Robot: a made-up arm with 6 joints.
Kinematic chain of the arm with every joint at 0, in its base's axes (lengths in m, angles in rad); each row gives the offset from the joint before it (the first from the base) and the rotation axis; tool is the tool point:
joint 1: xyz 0 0 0.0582 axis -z
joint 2: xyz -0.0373 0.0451 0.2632 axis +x
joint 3: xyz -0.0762 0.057 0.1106 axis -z
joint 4: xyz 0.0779 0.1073 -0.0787 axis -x
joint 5: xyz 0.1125 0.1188 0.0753 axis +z
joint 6: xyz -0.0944 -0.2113 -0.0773 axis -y
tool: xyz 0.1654 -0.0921 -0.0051
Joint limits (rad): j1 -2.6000..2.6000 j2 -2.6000..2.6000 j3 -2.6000..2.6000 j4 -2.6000..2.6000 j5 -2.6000..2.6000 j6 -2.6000..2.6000
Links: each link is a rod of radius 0.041 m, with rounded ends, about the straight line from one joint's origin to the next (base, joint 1, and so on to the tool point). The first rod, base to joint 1, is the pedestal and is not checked.
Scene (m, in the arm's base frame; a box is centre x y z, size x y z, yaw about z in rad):
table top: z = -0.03
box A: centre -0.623 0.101 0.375 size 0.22 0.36 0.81 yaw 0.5
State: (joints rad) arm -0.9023 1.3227 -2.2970 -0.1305 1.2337 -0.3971
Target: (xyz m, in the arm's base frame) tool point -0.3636 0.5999 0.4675
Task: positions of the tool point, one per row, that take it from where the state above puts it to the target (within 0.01 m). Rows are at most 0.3 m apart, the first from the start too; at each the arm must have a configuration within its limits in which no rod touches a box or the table.
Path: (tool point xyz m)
1: -0.4581 -0.3123 0.7233
2: -0.3934 -0.2492 0.8339
3: -0.2803 -0.1830 0.9207
4: -0.1261 -0.1249 0.9628
5: -0.3439 0.0438 0.9261
6: -0.4530 0.2638 0.8086
7: -0.4483 0.4647 0.6435
8: -0.3636 0.5999 0.4675

